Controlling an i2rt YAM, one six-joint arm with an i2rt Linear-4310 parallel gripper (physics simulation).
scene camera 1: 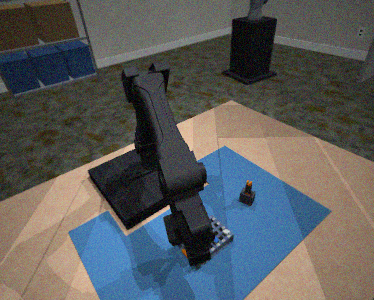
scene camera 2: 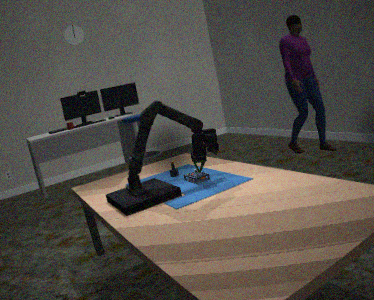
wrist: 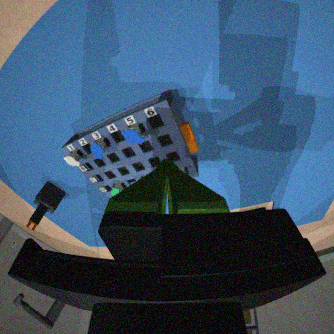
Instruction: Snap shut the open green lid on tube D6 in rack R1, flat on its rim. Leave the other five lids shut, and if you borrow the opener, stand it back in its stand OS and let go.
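Frame: origin at the arm's base, x left, y down, z back, level; centimetres.
Seen in the pictures: gripper, fingertip midpoint: (scene camera 2: 199,172) (wrist: 166,164); arm's base, origin of the base link: (scene camera 1: 151,165) (scene camera 2: 136,190).
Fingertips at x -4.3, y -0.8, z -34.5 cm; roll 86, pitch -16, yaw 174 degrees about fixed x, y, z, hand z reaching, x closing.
Pixels of each thing's top centre, then the offset from my fingertips to it. "spot": a spot on its surface instead. Level surfaces: height alone.
- Rack R1, middle of its top: (wrist: 119,181) (scene camera 1: 204,231) (scene camera 2: 195,169) dx +4.3, dy -1.0, dz +0.2 cm
- blue mat, its level: dy +4.8 cm
- white lid, middle of its top: (wrist: 70,160) dx +9.8, dy +0.6, dz -2.0 cm
- small green piece, surface spot: (wrist: 115,191) spot: dx +7.1, dy +0.6, dz +3.2 cm
- opener, middle of its top: (wrist: 28,228) (scene camera 1: 249,181) dx +24.4, dy -3.7, dz +5.8 cm
- orange block, surface spot: (wrist: 189,137) spot: dx -2.1, dy +2.5, dz -0.7 cm
- table, its level: dy +5.1 cm
Rack R1 (scene camera 1: 229,239) (wrist: 125,111) lies on the blue mat (scene camera 1: 285,220) (scene camera 2: 230,181) (wrist: 40,90), with columns numbered 1 to 6. Blue lids (wrist: 133,136) (wrist: 97,150) and a white lid (wrist: 72,161) show near the numbers. A small green piece (wrist: 115,191) shows at the lower left edge; its tilt is unclear. My gripper (scene camera 2: 201,171) (wrist: 166,164) is shut and empty, its tips over the rack's column 6 side in the wrist view. The fingers hide the D6 area and its lid. The opener (scene camera 1: 249,184) (wrist: 36,217) stands upright in stand OS (scene camera 1: 246,196) (wrist: 51,195).
An orange block (wrist: 189,137) sits against the rack's column 6 side. The stand is apart from the rack, beyond its column 1 side. The arm's black base (scene camera 1: 125,200) (scene camera 2: 145,197) is on the table (scene camera 1: 325,165) (scene camera 2: 300,200) beside the mat. A person (scene camera 2: 299,60) is in the background.
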